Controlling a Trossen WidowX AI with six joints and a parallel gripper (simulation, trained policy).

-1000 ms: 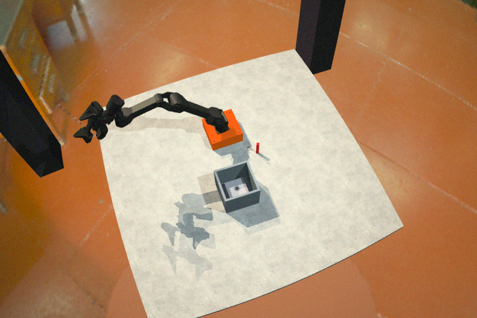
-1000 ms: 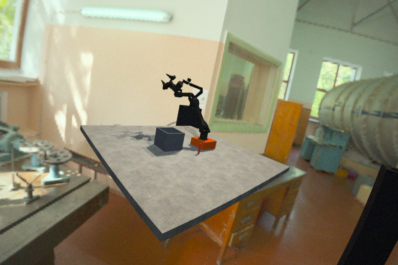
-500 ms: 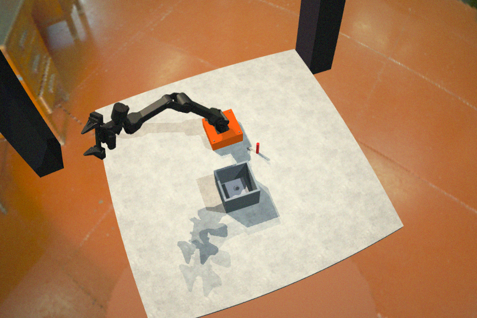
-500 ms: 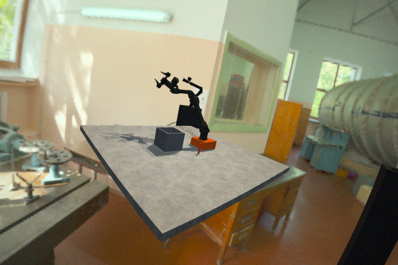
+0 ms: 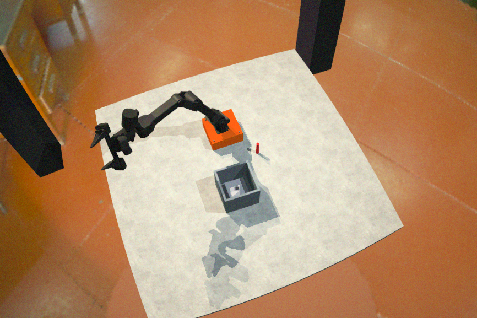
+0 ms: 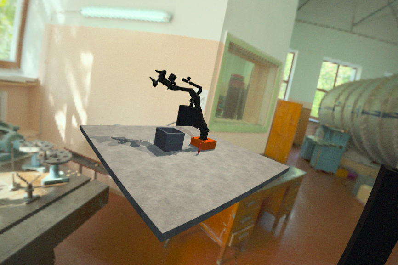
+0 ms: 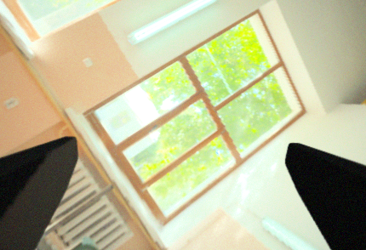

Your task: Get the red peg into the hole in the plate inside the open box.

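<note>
The red peg lies 680 mm to the left of my gripper tip, 510 mm below it and 90 mm behind it. Round my gripper tip: light plate (500 mm to the left, 500 mm below, 70 mm ahead).
</note>
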